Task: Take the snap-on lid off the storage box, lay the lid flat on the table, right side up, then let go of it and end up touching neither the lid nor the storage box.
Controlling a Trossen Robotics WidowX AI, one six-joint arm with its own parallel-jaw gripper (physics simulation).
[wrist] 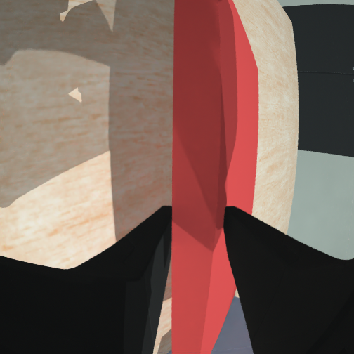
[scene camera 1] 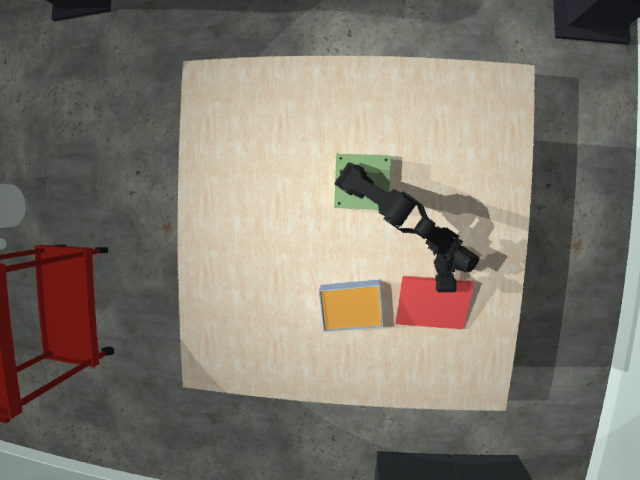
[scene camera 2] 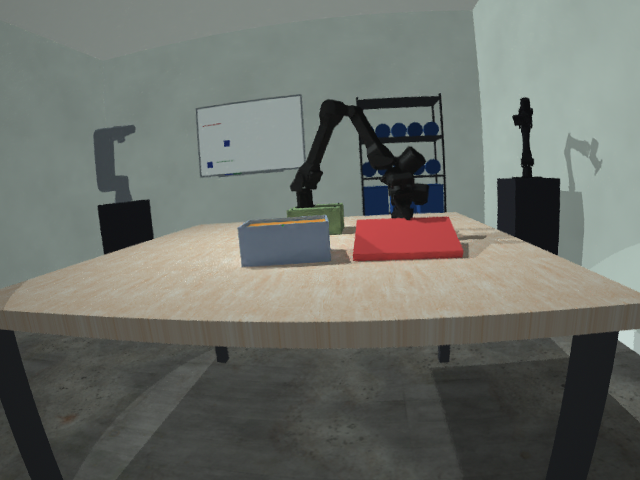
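The red lid (scene camera 1: 434,311) (scene camera 2: 405,238) (wrist: 195,100) is off the box and tilted, outer face up. Its edge nearest scene camera 2 is down at the table, and the edge toward the arm is raised. My gripper (scene camera 1: 445,288) (scene camera 2: 402,217) (wrist: 198,215) is shut on the lid's raised edge, with one finger on each side of the rim in the wrist view. The blue-grey storage box (scene camera 1: 355,284) (scene camera 2: 284,243) (wrist: 236,327) stands upright and open beside the lid, apart from it, with orange showing inside. The fingertips are mostly hidden in the scene views.
The wooden table (scene camera 1: 248,232) (scene camera 2: 289,294) carries the box, the lid and a green block (scene camera 1: 343,198) (scene camera 2: 336,219) under the arm's base. The table's right edge lies a short way beyond the lid in scene camera 1. A red frame (scene camera 1: 67,304) stands on the floor at the left.
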